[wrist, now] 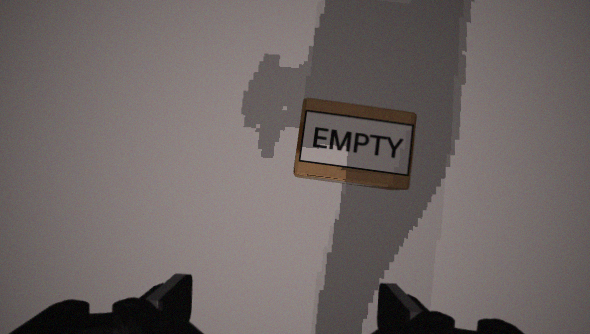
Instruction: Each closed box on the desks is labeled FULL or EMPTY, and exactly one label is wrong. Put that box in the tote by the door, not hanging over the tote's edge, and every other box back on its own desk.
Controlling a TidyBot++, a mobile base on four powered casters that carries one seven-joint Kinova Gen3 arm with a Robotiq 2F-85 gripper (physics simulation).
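Frame: origin at the arm's base, x ahead, y left, z up, level; centimetres.
Seen in the pictures: gripper, between the fingertips: (285, 300).
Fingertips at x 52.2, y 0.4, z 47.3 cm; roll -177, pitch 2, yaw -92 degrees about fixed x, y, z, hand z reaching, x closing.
A point is followed by its place in that frame.
A brown closed box (354, 180) @[y -4.3, x 58.1, z 37.3 cm] lies on a pale grey desk top (125, 150) @[y 16.2, x 60.7, z 32.4 cm], a little right of the middle of the wrist view. Its white top label reads EMPTY in black letters, upright and slightly tilted. My gripper (285, 300) @[y 0.4, x 52.2, z 47.3 cm] is open with nothing between its fingers. Its two black fingertips show at the bottom of the view, and the box is beyond them, up and to the right, apart from both. The tote does not show in this view.
A dark shadow of the arm and gripper falls over the desk top and across part of the box. No desk edge shows.
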